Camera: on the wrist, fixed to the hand. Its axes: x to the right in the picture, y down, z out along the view.
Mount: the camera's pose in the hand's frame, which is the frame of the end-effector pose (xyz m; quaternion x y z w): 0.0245 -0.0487 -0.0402 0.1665 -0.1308 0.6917 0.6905
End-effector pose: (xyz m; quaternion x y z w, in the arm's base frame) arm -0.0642 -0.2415 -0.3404 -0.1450 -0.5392 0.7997 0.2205
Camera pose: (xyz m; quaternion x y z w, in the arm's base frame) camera -0.0568 -0.1813 -0.3103 0.3318 0.1677 -0.8135 0.4473
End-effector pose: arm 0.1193 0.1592 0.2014 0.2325 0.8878 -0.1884 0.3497
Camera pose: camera 0.0555 0.1461 0.2199 0.8082 0.3751 -0.0664 0.4492
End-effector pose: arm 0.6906 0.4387 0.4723 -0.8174 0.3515 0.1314 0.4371
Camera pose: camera 0.7381 0.4131 0.5133 -0.2313 0.7728 0.4414 0.3930
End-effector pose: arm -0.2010 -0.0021 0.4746 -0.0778 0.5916 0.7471 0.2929
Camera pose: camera -0.2045 -0.0247 0.4109 -0.5020 -0.5484 -0.6301 0.2242
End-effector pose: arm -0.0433 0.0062 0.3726 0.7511 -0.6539 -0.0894 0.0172
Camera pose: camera 0.0138 -0.0146 0.4024 -0.0575 0.9881 0.0392 0.1369
